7 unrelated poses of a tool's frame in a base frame.
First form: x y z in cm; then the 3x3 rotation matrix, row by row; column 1 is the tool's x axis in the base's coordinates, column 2 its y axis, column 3 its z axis. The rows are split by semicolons.
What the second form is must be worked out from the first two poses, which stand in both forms.
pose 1, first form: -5.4 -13.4 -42.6; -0.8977 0.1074 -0.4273; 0.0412 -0.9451 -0.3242; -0.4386 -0.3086 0.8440
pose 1, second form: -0.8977 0.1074 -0.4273 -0.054; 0.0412 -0.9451 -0.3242 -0.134; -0.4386 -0.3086 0.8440 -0.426; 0 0 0 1
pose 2, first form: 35.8 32.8 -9.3; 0.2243 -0.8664 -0.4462; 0.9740 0.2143 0.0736; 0.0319 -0.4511 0.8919
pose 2, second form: 0.2243 -0.8664 -0.4462 0.358; 0.9740 0.2143 0.0736 0.328; 0.0319 -0.4511 0.8919 -0.093; 0 0 0 1
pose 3, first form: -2.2 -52.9 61.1; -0.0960 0.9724 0.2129; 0.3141 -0.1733 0.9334; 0.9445 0.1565 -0.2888
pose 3, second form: -0.0960 0.9724 0.2129 -0.022; 0.3141 -0.1733 0.9334 -0.529; 0.9445 0.1565 -0.2888 0.611; 0 0 0 1
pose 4, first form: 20.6 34.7 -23.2; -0.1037 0.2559 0.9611; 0.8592 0.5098 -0.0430; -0.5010 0.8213 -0.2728
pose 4, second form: -0.1037 0.2559 0.9611 0.206; 0.8592 0.5098 -0.0430 0.347; -0.5010 0.8213 -0.2728 -0.232; 0 0 0 1
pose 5, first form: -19.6 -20.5 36.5; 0.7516 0.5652 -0.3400; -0.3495 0.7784 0.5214; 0.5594 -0.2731 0.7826
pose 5, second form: 0.7516 0.5652 -0.3400 -0.196; -0.3495 0.7784 0.5214 -0.205; 0.5594 -0.2731 0.7826 0.365; 0 0 0 1
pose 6, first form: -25.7 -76.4 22.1; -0.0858 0.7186 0.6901; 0.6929 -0.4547 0.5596; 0.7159 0.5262 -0.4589
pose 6, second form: -0.0858 0.7186 0.6901 -0.257; 0.6929 -0.4547 0.5596 -0.764; 0.7159 0.5262 -0.4589 0.221; 0 0 0 1
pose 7, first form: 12.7 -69.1 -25.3; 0.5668 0.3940 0.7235; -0.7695 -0.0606 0.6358; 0.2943 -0.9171 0.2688
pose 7, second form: 0.5668 0.3940 0.7235 0.127; -0.7695 -0.0606 0.6358 -0.691; 0.2943 -0.9171 0.2688 -0.253; 0 0 0 1
